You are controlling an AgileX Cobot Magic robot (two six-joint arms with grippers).
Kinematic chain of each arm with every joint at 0, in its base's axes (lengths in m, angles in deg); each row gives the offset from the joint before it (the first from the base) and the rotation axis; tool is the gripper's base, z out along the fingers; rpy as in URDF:
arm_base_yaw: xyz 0 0 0.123 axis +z
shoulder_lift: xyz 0 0 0 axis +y
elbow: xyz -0.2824 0 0.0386 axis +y
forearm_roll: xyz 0.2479 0 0.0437 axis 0.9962 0 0.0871
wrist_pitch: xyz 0 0 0 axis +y
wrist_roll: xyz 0.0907 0 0.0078 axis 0.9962 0 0.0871
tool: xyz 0 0 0 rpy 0 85 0
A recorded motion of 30 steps. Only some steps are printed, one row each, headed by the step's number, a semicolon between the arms.
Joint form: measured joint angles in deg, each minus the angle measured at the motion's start. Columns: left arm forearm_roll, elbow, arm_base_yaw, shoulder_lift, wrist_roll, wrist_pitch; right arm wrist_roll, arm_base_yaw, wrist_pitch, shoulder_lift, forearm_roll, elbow.
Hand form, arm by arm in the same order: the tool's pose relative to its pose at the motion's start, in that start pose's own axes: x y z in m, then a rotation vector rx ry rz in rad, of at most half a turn. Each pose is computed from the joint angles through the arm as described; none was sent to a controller.
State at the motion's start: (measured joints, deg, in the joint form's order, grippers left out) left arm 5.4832 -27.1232 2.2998 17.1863 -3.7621 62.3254; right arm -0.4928 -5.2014 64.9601 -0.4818 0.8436 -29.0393
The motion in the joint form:
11: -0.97 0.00 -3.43 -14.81 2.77 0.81; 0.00 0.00 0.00 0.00 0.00 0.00
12: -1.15 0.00 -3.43 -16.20 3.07 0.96; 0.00 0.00 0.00 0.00 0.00 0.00
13: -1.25 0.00 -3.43 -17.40 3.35 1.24; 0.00 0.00 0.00 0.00 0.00 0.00
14: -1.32 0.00 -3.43 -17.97 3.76 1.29; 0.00 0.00 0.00 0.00 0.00 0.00
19: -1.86 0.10 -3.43 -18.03 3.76 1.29; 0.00 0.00 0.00 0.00 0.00 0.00
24: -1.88 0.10 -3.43 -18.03 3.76 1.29; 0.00 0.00 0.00 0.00 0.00 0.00
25: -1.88 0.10 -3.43 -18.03 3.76 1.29; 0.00 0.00 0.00 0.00 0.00 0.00
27: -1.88 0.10 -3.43 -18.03 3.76 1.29; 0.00 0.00 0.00 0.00 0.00 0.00
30: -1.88 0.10 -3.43 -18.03 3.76 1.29; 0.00 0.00 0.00 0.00 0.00 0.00
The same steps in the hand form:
11: 0.0244 0.0015 -0.0285 0.0605 -0.2459 0.0591; 0.0000 0.0000 0.0000 0.0000 0.0000 0.0000
12: 0.0272 0.0017 -0.0307 0.0632 -0.2674 0.0609; 0.0000 0.0000 0.0000 0.0000 0.0000 0.0000
13: 0.0298 0.0020 -0.0326 0.0643 -0.2834 0.0632; 0.0000 0.0000 0.0000 0.0000 0.0000 0.0000
14: 0.0310 0.0021 -0.0335 0.0646 -0.2927 0.0690; 0.0000 0.0000 0.0000 0.0000 0.0000 0.0000
19: 0.0314 0.0013 -0.0332 0.0736 -0.2915 0.0661; 0.0000 0.0000 0.0000 0.0000 0.0000 0.0000
24: 0.0314 0.0012 -0.0332 0.0739 -0.2915 0.0660; 0.0000 0.0000 0.0000 0.0000 0.0000 0.0000
25: 0.0314 0.0012 -0.0332 0.0739 -0.2915 0.0660; 0.0000 0.0000 0.0000 0.0000 0.0000 0.0000
27: 0.0314 0.0012 -0.0332 0.0739 -0.2915 0.0660; 0.0000 0.0000 0.0000 0.0000 0.0000 0.0000
30: 0.0314 0.0012 -0.0332 0.0739 -0.2915 0.0660; 0.0000 0.0000 0.0000 0.0000 0.0000 0.0000

